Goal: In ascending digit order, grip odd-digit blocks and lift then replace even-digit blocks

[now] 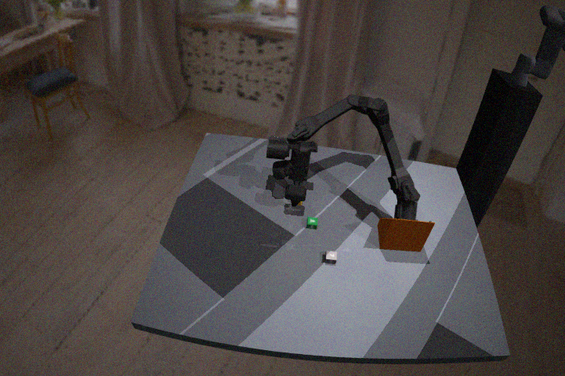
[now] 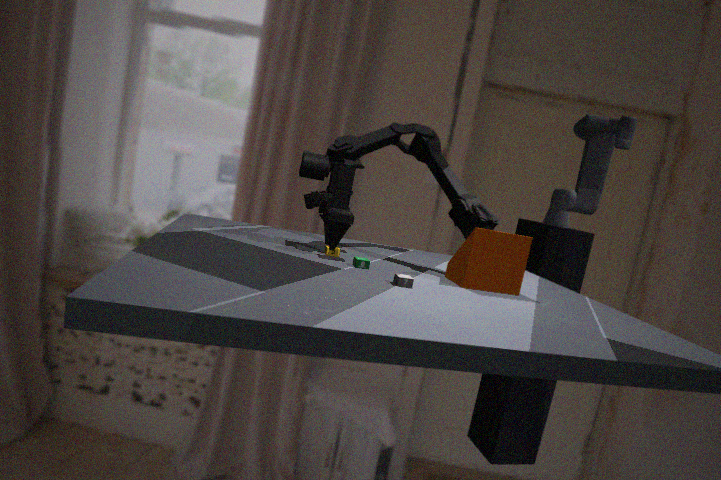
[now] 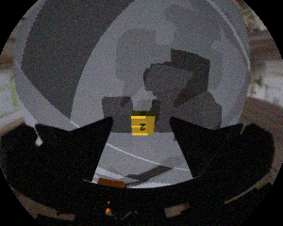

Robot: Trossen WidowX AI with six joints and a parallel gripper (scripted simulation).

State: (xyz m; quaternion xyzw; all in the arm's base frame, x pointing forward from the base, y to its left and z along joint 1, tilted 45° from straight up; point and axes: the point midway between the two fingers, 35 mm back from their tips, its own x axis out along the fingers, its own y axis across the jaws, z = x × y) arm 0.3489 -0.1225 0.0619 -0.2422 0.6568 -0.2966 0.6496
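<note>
Right now the yellow block is 10 mm below my gripper tip and 10 mm behind it. From my gripper tip the other things lie so: white block: 240 mm to the left, 110 mm behind, 10 mm below; then green block: 100 mm to the left, 60 mm behind, 10 mm below.
</note>
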